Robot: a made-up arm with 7 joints. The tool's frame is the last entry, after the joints. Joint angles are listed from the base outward.
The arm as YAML. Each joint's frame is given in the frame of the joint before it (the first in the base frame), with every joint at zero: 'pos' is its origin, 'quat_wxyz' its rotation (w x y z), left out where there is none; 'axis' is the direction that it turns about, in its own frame. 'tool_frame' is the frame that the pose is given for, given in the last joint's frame.
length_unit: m
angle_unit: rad
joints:
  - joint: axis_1
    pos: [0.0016, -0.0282, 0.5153]
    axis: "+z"
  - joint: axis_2
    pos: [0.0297, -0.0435, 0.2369]
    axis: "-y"
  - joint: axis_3
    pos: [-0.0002, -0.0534, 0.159]
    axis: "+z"
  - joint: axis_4
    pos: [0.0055, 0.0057, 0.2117]
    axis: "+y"
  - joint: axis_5
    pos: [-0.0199, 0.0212, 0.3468]
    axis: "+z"
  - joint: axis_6
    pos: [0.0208, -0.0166, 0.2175]
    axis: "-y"
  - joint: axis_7
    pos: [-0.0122, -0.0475, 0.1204]
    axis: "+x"
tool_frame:
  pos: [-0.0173, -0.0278, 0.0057]
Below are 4 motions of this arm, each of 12 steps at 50 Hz.
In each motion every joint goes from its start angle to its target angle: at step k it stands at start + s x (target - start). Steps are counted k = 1, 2, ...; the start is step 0. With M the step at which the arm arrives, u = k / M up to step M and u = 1 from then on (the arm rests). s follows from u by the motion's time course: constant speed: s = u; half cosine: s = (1 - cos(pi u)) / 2; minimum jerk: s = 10 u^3 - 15 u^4 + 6 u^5.
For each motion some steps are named. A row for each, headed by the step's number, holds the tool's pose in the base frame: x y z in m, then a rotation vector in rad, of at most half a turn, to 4 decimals.
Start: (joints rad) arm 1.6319 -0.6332 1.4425 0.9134 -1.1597 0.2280 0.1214
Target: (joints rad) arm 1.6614 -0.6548 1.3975 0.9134 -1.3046 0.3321 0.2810
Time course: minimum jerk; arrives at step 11
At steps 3, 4, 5, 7, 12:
3: -0.4051 0.5275 1.4369 -1.0403 0.0222 2.0639
4: -0.4061 0.5272 1.4354 -1.0164 0.0233 2.0524
5: -0.4075 0.5268 1.4334 -0.9868 0.0242 2.0386
7: -0.4107 0.5257 1.4289 -0.9258 0.0245 2.0120
12: -0.4134 0.5245 1.4251 -0.8783 0.0232 1.9931

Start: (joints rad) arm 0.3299 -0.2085 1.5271 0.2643 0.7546 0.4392 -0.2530
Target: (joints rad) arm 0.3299 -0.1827 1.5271 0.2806 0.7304 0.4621 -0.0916
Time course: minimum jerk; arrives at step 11
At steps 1, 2, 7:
1: 0.2865 0.1504 1.7322 0.4981 -0.0145 2.4785
2: 0.2856 0.1503 1.7322 0.4998 -0.0074 2.4784
7: 0.2678 0.1495 1.7317 0.5308 0.1212 2.4735

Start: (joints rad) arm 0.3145 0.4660 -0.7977 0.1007 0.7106 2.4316 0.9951
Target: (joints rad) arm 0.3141 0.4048 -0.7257 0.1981 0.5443 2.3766 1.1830
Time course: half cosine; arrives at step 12
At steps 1, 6, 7, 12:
1: -0.2587 -0.3060 1.5049 0.5975 -2.6035 1.3240
6: -0.2244 -0.3057 1.5202 0.6357 -2.4836 1.3553
7: -0.2149 -0.3052 1.5241 0.6471 -2.4506 1.3632
12: -0.1873 -0.3032 1.5350 0.6825 -2.3548 1.3843

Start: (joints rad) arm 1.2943 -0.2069 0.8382 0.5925 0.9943 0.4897 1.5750
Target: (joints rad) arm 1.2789 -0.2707 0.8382 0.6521 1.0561 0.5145 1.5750
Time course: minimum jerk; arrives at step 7
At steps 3, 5, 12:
3: -0.0003 0.5090 1.5411 -0.3644 -2.7994 -1.2383
5: 0.0012 0.5419 1.5105 -0.3653 -2.8212 -1.1402
12: 0.0017 0.5513 1.5011 -0.3659 -2.8270 -1.1109

